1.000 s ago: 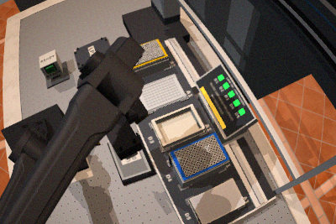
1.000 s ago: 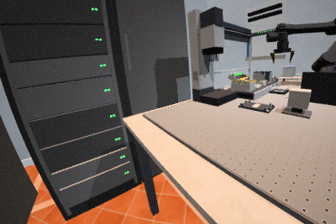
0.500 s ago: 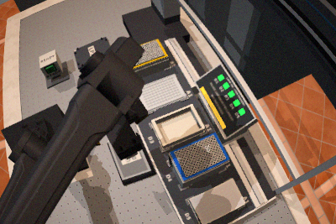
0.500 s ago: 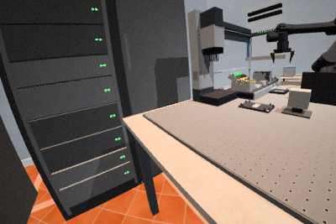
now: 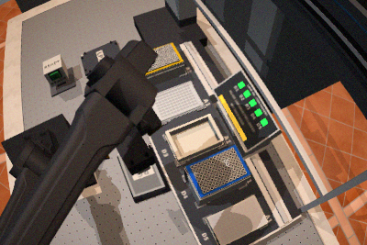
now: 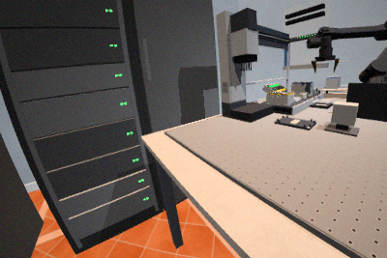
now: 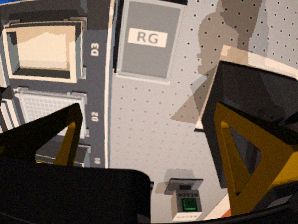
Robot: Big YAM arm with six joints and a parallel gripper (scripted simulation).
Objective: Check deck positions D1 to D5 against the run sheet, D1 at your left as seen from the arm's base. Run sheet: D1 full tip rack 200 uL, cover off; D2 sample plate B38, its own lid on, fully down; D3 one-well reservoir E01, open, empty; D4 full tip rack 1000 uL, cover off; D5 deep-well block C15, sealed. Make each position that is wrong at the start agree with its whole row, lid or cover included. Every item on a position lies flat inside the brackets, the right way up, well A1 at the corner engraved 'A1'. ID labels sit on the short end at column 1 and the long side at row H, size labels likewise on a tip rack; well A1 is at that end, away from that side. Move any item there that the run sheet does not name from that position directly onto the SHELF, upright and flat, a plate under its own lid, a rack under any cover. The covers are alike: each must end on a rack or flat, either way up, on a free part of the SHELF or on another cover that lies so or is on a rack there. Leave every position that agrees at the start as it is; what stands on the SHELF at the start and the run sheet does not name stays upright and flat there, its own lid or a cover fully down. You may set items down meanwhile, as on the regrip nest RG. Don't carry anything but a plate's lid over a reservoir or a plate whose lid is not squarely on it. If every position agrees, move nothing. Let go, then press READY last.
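The black regrip nest is 210 mm below my hand. The rest, counted from my hand: one-well reservoir: 160 mm below, 160 mm ahead, 30 mm to the left; then sealed block: 220 mm to the right, 180 mm ahead, 150 mm below; then blue-framed tip rack: 170 mm ahead, 100 mm below, 90 mm to the right.
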